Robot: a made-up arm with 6 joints.
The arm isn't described. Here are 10 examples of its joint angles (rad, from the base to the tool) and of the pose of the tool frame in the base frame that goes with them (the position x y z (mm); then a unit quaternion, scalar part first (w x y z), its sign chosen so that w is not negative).
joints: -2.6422 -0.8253 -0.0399 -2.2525 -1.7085 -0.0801
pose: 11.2 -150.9 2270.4 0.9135 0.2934 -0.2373 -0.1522
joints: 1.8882 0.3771 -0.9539 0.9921 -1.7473 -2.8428
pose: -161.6 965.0 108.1 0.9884 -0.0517 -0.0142 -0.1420
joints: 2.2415 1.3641 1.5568 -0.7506 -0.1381 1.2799
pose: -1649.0 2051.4 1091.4 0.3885 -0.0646 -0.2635 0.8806
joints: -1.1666 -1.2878 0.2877 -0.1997 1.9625 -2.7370
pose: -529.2 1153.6 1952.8 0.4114 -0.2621 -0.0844 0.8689
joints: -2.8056 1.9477 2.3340 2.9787 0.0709 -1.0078
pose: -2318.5 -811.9 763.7 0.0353 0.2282 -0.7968 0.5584
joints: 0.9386 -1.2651 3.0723 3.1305 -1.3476 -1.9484
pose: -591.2 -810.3 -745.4 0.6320 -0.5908 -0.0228 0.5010
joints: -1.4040 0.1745 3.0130 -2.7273 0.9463 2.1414
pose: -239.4 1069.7 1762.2 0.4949 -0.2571 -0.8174 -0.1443
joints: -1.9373 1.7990 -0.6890 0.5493 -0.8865 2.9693
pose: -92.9 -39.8 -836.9 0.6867 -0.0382 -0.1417 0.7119
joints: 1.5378 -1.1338 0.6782 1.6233 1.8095 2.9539
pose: -218.0 -1333.9 2042.8 0.0672 -0.1111 -0.0216 0.9913
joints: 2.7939 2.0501 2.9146 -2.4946 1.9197 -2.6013
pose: -1697.5 723.2 931.8 0.3054 -0.5826 -0.1749 0.7326
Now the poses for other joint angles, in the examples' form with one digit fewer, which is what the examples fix.
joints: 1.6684 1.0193 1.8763 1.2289 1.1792 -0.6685
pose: -326 1730 2188 0.164 0.198 -0.715 0.650
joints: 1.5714 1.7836 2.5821 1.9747 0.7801 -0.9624
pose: -117 2075 1337 0.393 -0.148 -0.644 0.640
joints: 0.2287 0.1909 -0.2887 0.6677 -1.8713 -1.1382
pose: 1517 244 897 0.513 -0.087 0.615 -0.592
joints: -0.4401 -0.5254 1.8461 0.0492 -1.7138 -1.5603
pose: -1248 578 2178 0.695 0.604 -0.386 0.061
